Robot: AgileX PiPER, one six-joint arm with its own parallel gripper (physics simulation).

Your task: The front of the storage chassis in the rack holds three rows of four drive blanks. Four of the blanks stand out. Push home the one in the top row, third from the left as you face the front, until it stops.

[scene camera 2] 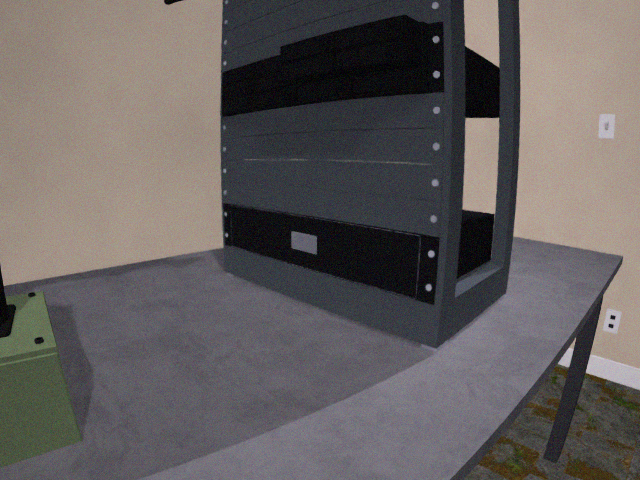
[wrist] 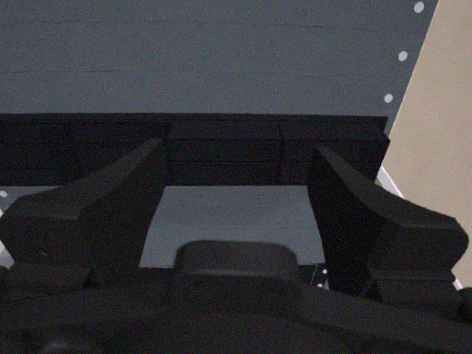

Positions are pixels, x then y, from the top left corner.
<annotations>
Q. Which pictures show the rack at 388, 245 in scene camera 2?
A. Scene camera 2 and the wrist view: all of them.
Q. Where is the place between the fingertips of the gripper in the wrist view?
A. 238, 160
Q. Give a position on a rack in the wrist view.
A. At 240, 100
</annotations>
